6 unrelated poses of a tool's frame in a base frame.
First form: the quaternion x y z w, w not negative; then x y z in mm.
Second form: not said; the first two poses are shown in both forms.
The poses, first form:
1: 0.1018, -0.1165, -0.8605, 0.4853, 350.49, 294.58, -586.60
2: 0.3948, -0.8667, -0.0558, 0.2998, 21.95, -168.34, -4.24
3: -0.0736, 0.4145, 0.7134, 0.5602, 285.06, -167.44, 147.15
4: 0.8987, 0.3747, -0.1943, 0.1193, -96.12, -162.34, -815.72
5: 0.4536, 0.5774, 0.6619, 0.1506, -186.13, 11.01, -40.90
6: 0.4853, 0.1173, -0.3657, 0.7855, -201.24, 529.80, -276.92
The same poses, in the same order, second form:
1: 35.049, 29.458, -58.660, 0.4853, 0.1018, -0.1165, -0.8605
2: 2.195, -16.834, -0.424, 0.2998, 0.3948, -0.8667, -0.0558
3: 28.506, -16.744, 14.715, 0.5602, -0.0736, 0.4145, 0.7134
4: -9.612, -16.234, -81.572, 0.1193, 0.8987, 0.3747, -0.1943
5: -18.613, 1.101, -4.090, 0.1506, 0.4536, 0.5774, 0.6619
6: -20.124, 52.980, -27.692, 0.7855, 0.4853, 0.1173, -0.3657
